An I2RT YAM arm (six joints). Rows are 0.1 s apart.
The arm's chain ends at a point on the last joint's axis. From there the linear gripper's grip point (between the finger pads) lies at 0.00 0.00 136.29 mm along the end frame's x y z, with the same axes.
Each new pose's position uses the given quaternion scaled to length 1; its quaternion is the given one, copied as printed.
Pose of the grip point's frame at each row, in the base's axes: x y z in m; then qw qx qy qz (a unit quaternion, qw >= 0):
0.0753 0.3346 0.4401 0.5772 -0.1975 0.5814 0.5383
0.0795 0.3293 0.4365 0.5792 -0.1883 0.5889 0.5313
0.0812 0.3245 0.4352 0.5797 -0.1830 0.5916 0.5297
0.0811 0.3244 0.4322 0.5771 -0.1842 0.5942 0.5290
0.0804 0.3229 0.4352 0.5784 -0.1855 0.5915 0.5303
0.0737 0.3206 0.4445 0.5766 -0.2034 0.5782 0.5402
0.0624 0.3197 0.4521 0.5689 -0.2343 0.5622 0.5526
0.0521 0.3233 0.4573 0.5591 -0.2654 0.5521 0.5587
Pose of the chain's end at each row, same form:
0.0128 0.2182 0.4066 0.5772 -0.1975 0.5814 0.5383
0.0138 0.2143 0.4044 0.5792 -0.1883 0.5889 0.5313
0.0141 0.2102 0.4034 0.5797 -0.1830 0.5916 0.5297
0.0142 0.2097 0.4014 0.5771 -0.1842 0.5942 0.5290
0.0140 0.2082 0.4037 0.5784 -0.1855 0.5915 0.5303
0.0128 0.2035 0.4106 0.5766 -0.2034 0.5782 0.5402
0.0105 0.1987 0.4169 0.5689 -0.2343 0.5622 0.5526
0.0084 0.1988 0.4233 0.5591 -0.2654 0.5521 0.5587

